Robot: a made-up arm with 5 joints. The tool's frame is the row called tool. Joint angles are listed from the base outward. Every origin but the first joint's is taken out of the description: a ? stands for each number. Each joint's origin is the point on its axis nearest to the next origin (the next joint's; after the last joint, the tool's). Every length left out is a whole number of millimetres.
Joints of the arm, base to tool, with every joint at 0 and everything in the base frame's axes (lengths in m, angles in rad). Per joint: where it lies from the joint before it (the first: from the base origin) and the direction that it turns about. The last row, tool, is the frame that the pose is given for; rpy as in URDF.
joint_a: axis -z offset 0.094 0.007 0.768
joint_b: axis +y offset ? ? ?
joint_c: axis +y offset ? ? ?
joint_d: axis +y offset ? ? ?
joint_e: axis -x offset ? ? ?
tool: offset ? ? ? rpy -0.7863 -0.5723 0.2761
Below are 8 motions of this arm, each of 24 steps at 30 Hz.
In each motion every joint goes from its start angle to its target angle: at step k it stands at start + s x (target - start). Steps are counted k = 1, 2, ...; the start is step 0. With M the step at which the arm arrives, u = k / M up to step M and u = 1 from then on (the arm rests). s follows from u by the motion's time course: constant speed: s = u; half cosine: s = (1 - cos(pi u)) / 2; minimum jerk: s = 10 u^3 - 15 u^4 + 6 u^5.
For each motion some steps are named. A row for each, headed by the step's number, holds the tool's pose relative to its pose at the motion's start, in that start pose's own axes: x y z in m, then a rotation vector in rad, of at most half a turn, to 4 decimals.
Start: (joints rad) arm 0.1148 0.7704 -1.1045 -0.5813 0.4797
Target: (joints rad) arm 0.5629 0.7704 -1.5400 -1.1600 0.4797
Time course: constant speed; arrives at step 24
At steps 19, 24:
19: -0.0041 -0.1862 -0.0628 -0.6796 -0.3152 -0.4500
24: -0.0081 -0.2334 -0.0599 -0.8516 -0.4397 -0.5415

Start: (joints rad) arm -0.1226 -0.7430 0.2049 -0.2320 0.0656
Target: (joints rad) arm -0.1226 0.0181 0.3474 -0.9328 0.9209
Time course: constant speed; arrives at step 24
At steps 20, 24:
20: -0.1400 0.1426 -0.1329 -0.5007 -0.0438 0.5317
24: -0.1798 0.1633 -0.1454 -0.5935 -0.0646 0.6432

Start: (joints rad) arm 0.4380 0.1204 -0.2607 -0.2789 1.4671
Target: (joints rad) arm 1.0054 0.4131 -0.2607 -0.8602 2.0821
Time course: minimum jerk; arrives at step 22
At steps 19, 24:
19: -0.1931 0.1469 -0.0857 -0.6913 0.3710 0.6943
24: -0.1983 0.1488 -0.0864 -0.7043 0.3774 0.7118

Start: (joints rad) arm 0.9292 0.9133 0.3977 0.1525 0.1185
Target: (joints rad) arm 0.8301 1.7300 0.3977 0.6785 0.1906
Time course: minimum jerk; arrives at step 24
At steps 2, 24:
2: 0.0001 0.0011 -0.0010 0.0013 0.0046 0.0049
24: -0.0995 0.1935 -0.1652 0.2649 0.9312 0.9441

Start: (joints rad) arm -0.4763 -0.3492 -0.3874 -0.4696 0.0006
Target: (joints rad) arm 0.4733 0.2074 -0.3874 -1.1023 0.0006
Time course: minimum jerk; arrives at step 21
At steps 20, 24:
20: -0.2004 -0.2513 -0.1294 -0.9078 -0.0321 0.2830
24: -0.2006 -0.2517 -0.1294 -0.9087 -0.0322 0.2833

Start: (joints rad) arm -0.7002 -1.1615 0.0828 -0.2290 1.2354
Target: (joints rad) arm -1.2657 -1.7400 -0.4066 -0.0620 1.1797
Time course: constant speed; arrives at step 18
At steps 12, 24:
12: -0.1257 -0.1820 -0.0650 -0.0102 0.2572 -0.6797
24: -0.2513 -0.2128 -0.0910 -0.0073 0.4573 -0.9834

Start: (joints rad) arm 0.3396 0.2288 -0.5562 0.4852 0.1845
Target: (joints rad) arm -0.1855 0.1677 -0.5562 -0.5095 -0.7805
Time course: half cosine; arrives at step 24
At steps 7, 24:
7: 0.0188 0.0168 0.0419 0.1436 -0.1864 -0.1765
24: 0.0128 0.0621 0.2234 1.0994 -1.0013 -0.5999

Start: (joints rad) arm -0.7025 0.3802 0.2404 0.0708 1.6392
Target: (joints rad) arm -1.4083 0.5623 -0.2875 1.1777 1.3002
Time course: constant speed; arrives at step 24
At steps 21, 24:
21: 0.0852 -0.1737 0.1783 0.0911 -0.6514 0.3787
24: 0.0858 -0.1916 0.2128 0.0910 -0.7104 0.4674

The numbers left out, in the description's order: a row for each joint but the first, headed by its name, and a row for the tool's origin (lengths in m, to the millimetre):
joint_b: 0.051 -0.022 0
joint_c: 0.05 0 0.154
joint_d: 0.252 0 0.025
joint_e: 0.055 0 0.009
tool: 0 0.015 -0.013

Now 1 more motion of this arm.
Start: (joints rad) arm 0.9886 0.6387 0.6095 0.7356 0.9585
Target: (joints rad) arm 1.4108 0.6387 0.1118 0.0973 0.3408
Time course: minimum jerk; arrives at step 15
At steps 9, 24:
9: -0.1055 -0.0785 -0.0463 0.1442 -0.0184 -1.0377
24: -0.1760 -0.0915 -0.0723 0.1864 -0.0654 -1.5144

